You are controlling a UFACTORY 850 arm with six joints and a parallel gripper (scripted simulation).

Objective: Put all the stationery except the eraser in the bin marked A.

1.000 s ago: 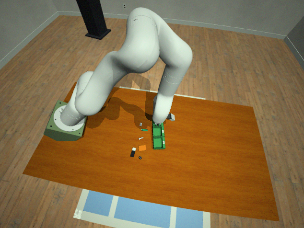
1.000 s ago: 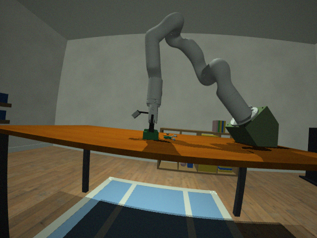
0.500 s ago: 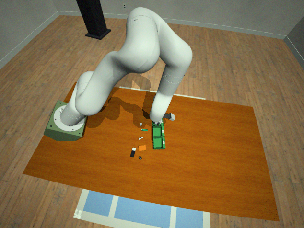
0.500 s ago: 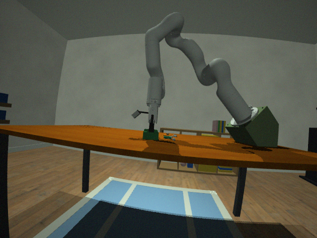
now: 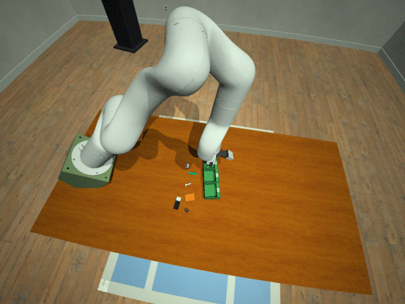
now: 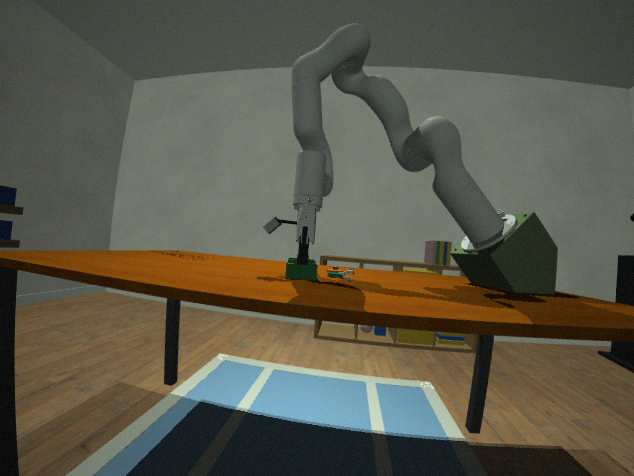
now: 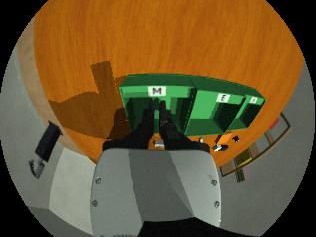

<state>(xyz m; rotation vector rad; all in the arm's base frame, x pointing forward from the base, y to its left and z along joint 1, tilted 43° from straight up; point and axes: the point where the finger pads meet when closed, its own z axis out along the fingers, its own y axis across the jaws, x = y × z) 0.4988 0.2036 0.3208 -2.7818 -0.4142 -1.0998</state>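
My hand is 230 mm to the left of the orange pad, 40 mm above it and 30 mm past it. The rest, counted from my hand: green bin (80 mm to the right, 40 mm ahead, 20 mm below); then green cylinder (100 mm to the right, 70 mm behind, 40 mm below); then grey-white thing (120 mm behind, 70 mm to the right, 40 mm below).
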